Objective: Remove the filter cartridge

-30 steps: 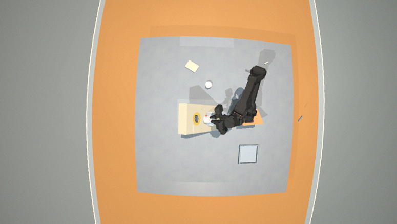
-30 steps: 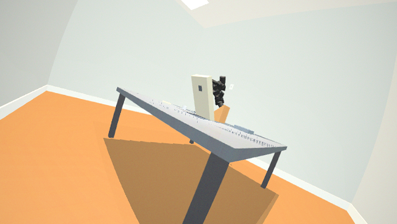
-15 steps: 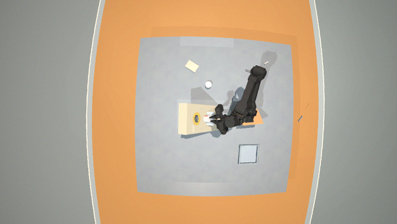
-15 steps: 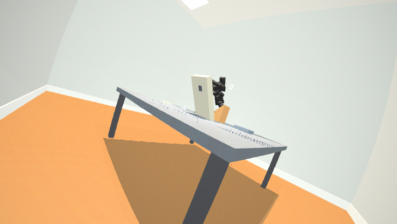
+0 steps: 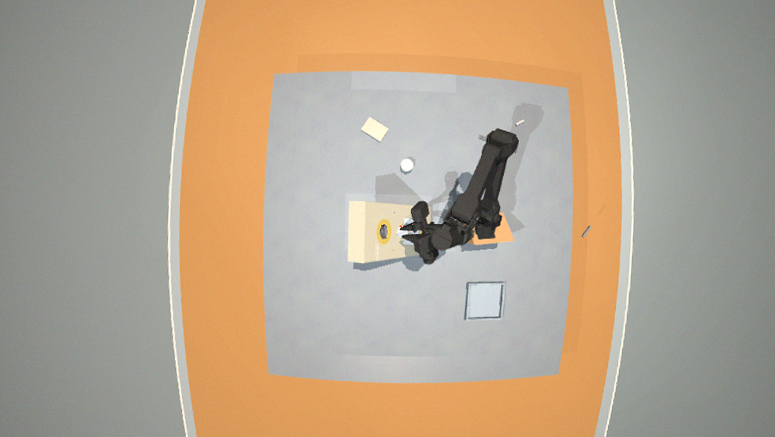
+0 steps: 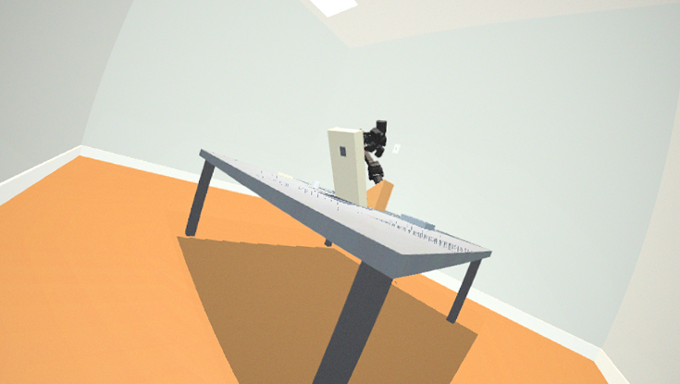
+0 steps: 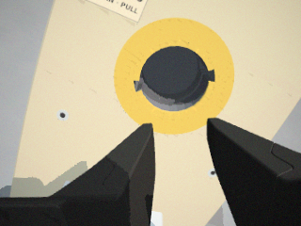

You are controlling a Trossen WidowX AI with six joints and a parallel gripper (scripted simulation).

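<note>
Now: the round filter cartridge 90 mm below my gripper tip and 20 mm behind it. The rest, counted from my gripper tip: square tray: 330 mm behind, 310 mm to the left, 270 mm below; service panel: 110 mm below, 20 mm ahead.
</note>
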